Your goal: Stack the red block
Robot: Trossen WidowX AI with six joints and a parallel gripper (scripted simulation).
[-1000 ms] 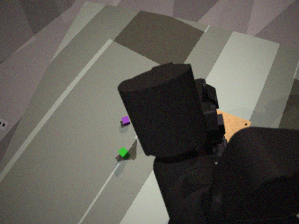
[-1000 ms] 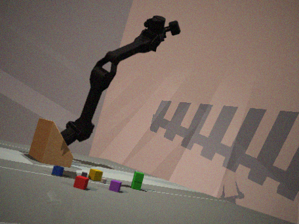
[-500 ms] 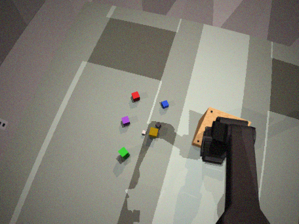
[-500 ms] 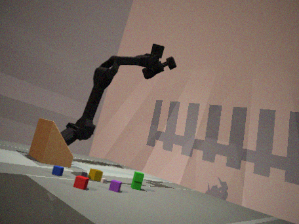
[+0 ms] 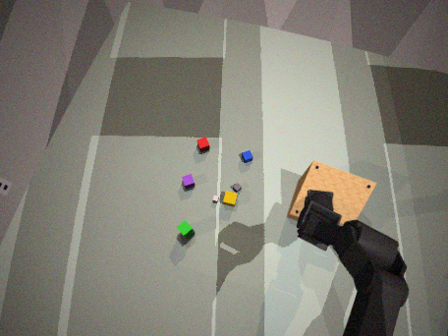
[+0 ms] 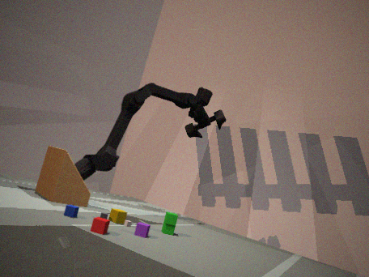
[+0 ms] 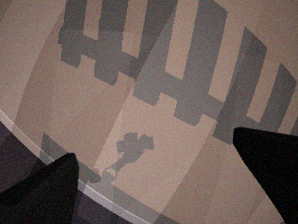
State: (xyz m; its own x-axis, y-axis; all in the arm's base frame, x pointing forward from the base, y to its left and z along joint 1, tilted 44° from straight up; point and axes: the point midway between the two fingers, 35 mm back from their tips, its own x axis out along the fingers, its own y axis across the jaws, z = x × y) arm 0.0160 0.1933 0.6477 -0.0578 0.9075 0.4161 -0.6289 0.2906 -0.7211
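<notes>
Right now my gripper tip is 260 mm short of the red block, 760 mm to the left of it and 400 mm above it. The rest, counted from my gripper tip: small grey cube (140 mm ahead, 640 mm to the right, 400 mm below); then yellow block (160 mm ahead, 600 mm to the right, 390 mm below); then small green shape (260 mm ahead, 490 mm to the right, 370 mm below).
</notes>
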